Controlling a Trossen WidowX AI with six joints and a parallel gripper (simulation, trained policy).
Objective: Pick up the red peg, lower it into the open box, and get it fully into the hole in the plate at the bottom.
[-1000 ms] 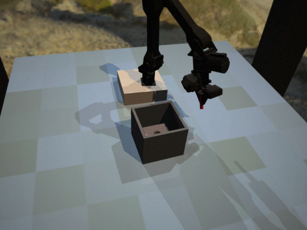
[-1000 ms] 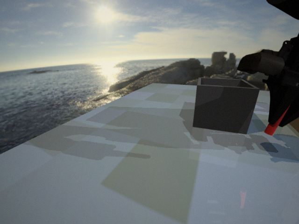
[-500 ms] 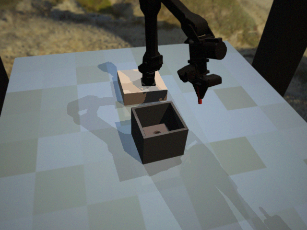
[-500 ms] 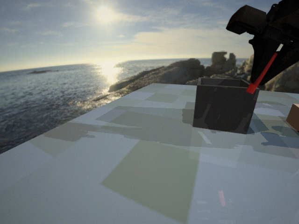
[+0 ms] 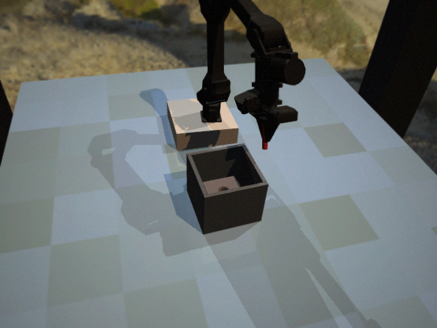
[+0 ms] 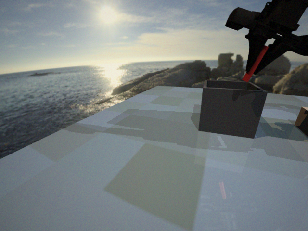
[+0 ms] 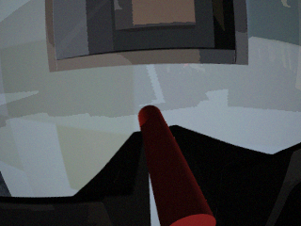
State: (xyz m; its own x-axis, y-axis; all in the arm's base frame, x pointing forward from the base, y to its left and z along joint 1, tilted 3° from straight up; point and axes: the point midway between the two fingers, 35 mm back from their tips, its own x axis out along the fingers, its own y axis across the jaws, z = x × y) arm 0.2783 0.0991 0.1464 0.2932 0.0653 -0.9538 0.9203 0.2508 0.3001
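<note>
The grey plate is 40 mm ahead of my gripper tip, 100 mm to the right of it and 140 mm below it. Also, from my gripper tip: red peg 10 mm behind, 20 mm above.
</note>
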